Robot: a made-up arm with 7 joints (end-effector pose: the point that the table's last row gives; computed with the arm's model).
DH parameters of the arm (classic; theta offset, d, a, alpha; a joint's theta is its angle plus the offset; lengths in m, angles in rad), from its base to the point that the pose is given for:
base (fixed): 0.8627 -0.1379 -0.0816 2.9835
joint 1: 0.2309 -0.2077 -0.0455 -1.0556
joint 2: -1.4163 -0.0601 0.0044 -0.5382
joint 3: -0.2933 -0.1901 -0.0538 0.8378
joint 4: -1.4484 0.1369 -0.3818 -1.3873
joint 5: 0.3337 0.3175 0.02 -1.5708
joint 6: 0 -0.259 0.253 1.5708
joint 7: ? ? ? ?
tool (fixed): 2.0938 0.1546 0 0
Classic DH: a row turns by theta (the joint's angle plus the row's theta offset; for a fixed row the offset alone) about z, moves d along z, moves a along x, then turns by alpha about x.
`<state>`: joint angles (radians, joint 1 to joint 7).
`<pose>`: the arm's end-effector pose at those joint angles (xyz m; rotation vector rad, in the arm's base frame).
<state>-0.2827 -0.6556 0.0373 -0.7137 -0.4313 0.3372 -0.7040</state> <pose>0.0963 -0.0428 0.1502 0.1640 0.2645 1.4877</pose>
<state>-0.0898 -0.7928 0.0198 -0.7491 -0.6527 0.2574 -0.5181</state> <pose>0.1018 -0.1000 0.1007 0.2117 0.3204 1.3937</pose>
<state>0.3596 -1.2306 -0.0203 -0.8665 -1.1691 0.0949 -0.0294</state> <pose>0.0030 -0.2317 -0.0566 0.3783 0.5897 1.0636</pose>
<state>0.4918 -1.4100 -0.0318 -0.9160 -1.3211 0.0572 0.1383</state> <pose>-0.0737 -0.2520 -0.0987 0.4385 0.7421 0.9558</pose>
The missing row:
joint 7: -0.9639 -0.379 -0.1039 -1.6811
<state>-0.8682 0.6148 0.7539 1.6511 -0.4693 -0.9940 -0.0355</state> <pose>0.1672 0.0132 0.0524 -0.0819 1.2472 2.3195</pose>
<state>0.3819 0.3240 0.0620 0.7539 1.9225 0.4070 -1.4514</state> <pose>-0.2678 0.2728 0.5662 -0.3255 -1.5959 -1.8966</pose>
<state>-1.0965 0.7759 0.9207 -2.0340 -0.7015 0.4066 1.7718</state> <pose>-0.3734 0.3066 -0.2171 -0.7923 -1.1252 1.3085</pose>
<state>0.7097 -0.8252 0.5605 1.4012 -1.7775 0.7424 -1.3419</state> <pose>-0.2949 -0.3433 0.8042 -0.2229 -1.0736 1.8842</pose>
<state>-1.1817 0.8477 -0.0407 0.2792 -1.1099 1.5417 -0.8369</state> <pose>0.0847 0.1681 0.7207 0.4679 -0.7614 2.3531</pose>
